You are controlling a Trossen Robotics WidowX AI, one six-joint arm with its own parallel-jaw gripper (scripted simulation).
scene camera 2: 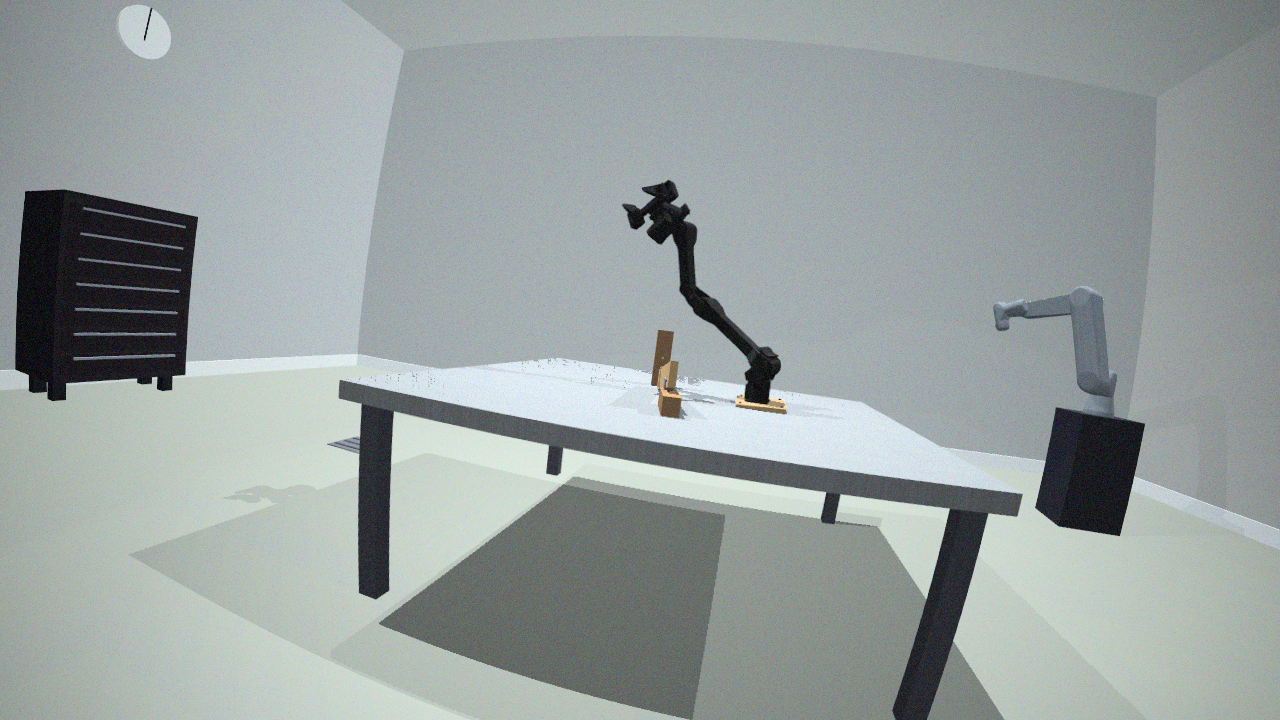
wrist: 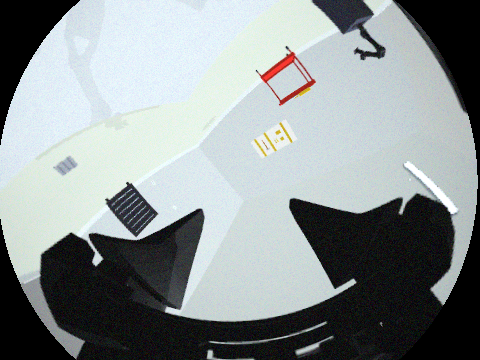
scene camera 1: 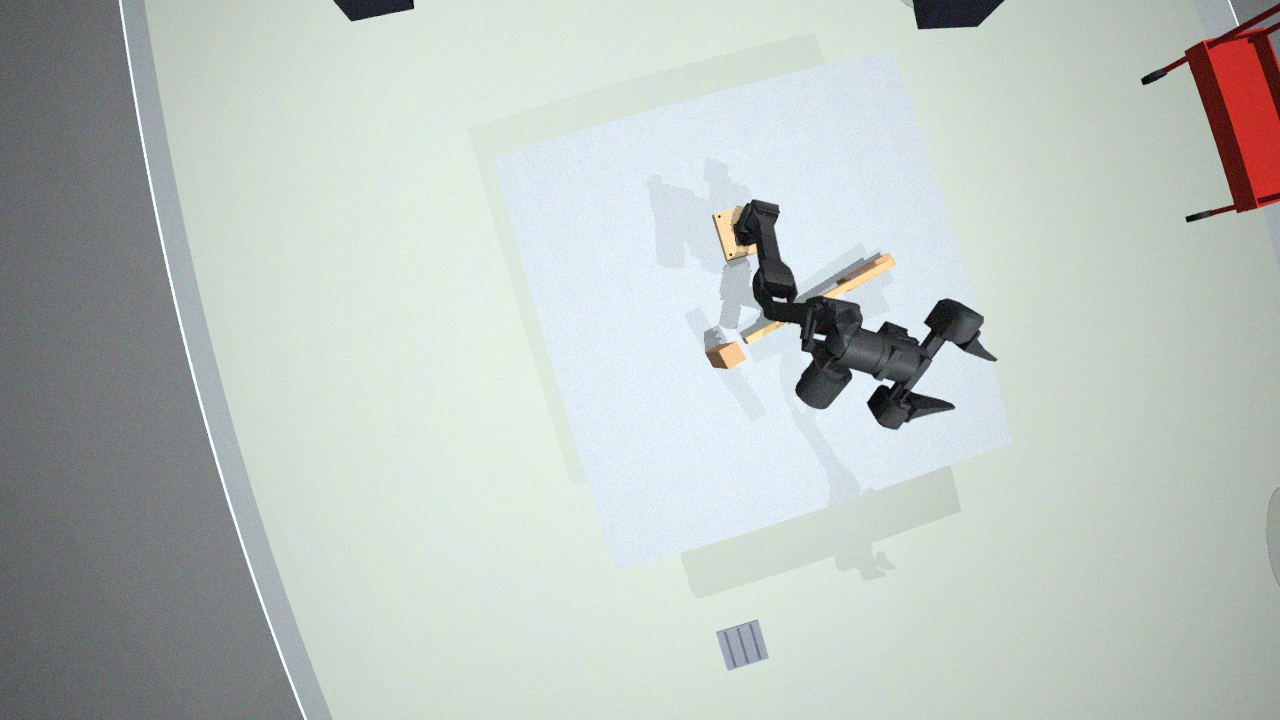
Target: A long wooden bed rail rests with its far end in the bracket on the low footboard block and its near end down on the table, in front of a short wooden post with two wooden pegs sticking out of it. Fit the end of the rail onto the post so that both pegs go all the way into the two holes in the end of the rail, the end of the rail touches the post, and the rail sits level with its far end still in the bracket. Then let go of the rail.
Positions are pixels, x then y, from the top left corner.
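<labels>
My gripper is visible in scene camera 2 [632, 197], in scene camera 1 and in the wrist view. On my gripper, [scene camera 1: 917, 406] and [wrist: 178, 301] are the same spot.
</labels>
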